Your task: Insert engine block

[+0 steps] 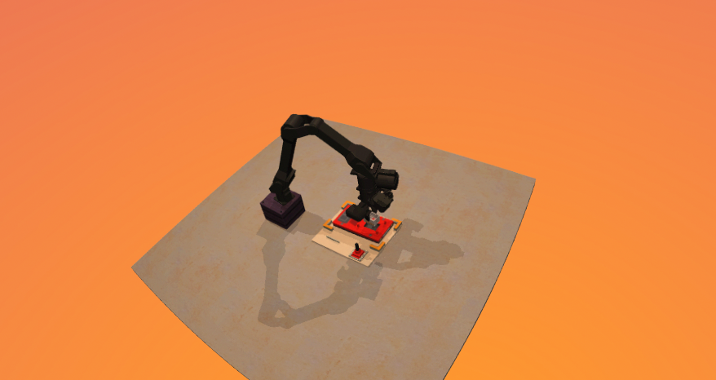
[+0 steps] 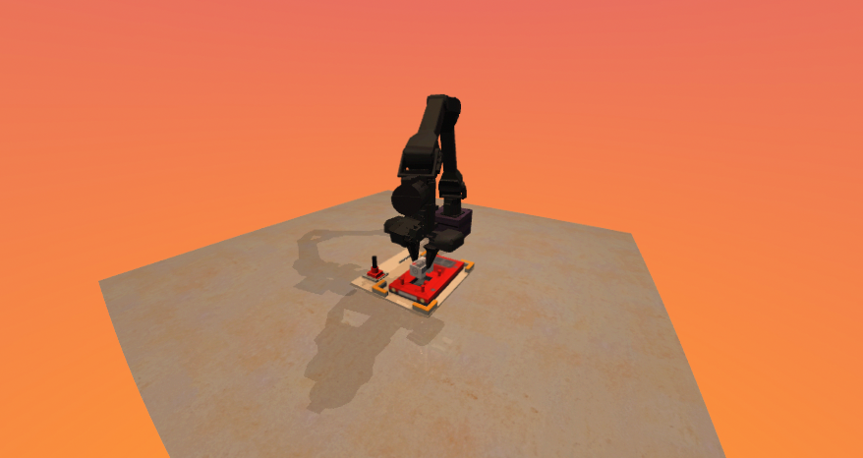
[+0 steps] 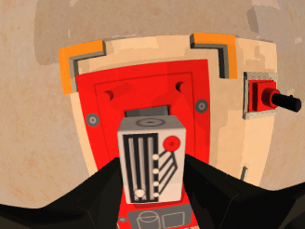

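Now: gripper tip 1 cm above the engine block.
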